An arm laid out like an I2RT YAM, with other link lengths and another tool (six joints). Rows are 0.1 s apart.
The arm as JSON. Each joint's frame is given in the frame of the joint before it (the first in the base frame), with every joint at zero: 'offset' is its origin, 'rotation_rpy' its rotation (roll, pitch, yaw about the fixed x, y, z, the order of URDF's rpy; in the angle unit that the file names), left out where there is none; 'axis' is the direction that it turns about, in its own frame. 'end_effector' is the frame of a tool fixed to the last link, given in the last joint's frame.
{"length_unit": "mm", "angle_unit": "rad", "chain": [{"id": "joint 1", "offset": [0.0, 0.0, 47.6], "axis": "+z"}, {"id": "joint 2", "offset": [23.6, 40.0, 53.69], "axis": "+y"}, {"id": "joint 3", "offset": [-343.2, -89.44, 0.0], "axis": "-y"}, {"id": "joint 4", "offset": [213.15, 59.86, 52.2], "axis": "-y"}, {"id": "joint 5", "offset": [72.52, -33.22, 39.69], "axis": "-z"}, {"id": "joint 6", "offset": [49.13, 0.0, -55.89], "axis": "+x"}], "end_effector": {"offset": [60.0, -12.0, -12.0], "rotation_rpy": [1.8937, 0.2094, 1.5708]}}
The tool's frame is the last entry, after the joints.
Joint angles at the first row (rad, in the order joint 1, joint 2, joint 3, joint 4, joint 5, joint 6):
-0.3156, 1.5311, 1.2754, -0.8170, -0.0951, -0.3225
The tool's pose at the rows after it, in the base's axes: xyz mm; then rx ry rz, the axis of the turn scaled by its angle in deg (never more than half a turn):
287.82 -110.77 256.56 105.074 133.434 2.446
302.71 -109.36 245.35 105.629 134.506 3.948
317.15 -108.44 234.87 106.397 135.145 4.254
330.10 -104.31 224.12 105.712 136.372 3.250
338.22 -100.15 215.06 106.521 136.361 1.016
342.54 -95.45 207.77 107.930 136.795 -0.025
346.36 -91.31 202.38 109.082 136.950 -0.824
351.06 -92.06 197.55 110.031 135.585 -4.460
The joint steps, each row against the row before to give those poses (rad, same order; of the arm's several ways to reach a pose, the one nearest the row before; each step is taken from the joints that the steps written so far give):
0.0270, 0.0574, 0.0126, 0.0017, -0.0286, 0.0153
0.0107, 0.0485, 0.0038, 0.0336, -0.0187, 0.0159
0.0132, 0.0491, 0.0114, 0.0256, -0.0025, 0.0180
0.0249, 0.0427, 0.0055, 0.0250, 0.0118, 0.0063
0.0264, 0.0315, 0.0019, 0.0143, 0.0321, 0.0247
0.0185, 0.0238, 0.0025, -0.0002, 0.0118, 0.0264
0.0160, 0.0190, 0.0038, 0.0003, 0.0102, 0.0236
0.0147, 0.0227, 0.0099, 0.0007, 0.0490, 0.0185

